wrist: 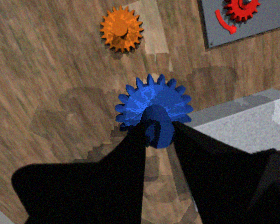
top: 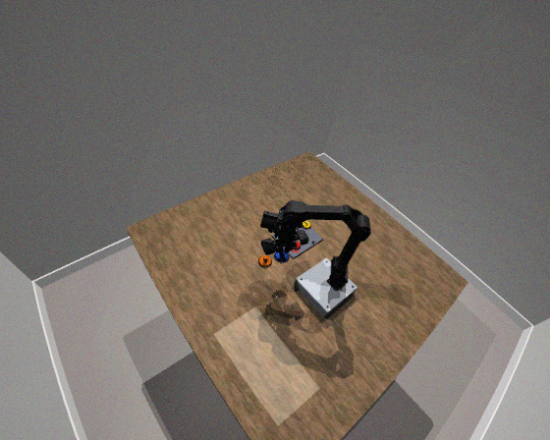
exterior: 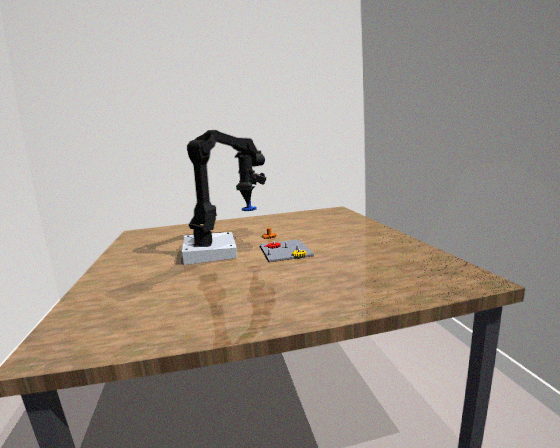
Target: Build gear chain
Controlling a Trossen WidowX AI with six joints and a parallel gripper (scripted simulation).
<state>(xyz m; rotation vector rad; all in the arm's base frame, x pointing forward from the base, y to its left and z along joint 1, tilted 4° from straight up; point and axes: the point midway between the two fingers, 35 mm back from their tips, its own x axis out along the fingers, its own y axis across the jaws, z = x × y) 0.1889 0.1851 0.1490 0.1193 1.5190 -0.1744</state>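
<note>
My gripper tip is 80 mm short of the red gear, 160 mm to the left of it and 150 mm above it. From my gripper tip the other things lie so: red arrow (60 mm ahead, 140 mm to the right, 160 mm below); then orange gear (80 mm ahead, 20 mm to the left, 150 mm below); then blue gear (10 mm below).
</note>
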